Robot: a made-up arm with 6 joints.
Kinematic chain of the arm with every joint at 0, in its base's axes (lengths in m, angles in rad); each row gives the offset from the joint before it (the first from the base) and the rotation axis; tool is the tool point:
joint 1: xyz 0 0 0.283 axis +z
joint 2: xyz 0 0 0 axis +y
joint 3: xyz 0 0 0.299 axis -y
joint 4: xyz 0 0 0 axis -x
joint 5: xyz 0.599 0 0 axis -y
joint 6: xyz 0 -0.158 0 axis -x
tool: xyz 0 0 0
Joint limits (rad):
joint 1: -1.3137..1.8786
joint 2: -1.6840..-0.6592
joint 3: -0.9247..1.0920
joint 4: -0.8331..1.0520
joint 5: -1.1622..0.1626
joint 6: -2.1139..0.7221
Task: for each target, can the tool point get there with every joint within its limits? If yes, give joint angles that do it. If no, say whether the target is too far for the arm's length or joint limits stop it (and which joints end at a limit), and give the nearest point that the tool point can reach.
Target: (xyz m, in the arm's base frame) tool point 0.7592 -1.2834 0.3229
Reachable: no: too far | nearest point 0.3767 -0.8215 0.3575 | short by 0.601 m
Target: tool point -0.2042 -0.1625 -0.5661
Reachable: no: joint limits stop it (at a limit: joint 1, joint 2, joint 3, joint 4) | nearest point -0.0102 -0.3793 0.2494 | short by 0.866 m
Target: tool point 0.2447 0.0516 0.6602
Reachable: yes | joints 0.7776 -1.4155 -0.6998 -0.5476 -1.0257 -0.5013
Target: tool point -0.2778 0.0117 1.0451
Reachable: yes | joints -0.5836 -1.0079 0.6494 -0.4348 -0.9663 -1.7915
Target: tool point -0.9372 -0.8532 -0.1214
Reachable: no: too far | nearest point -0.6721 -0.6119 0.3352 | short by 0.581 m
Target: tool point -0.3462 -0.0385 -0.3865
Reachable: no: joint limits stop it (at a limit: joint 1, joint 2, joint 3, joint 4) | nearest point -0.0102 -0.3793 0.2494 | short by 0.796 m
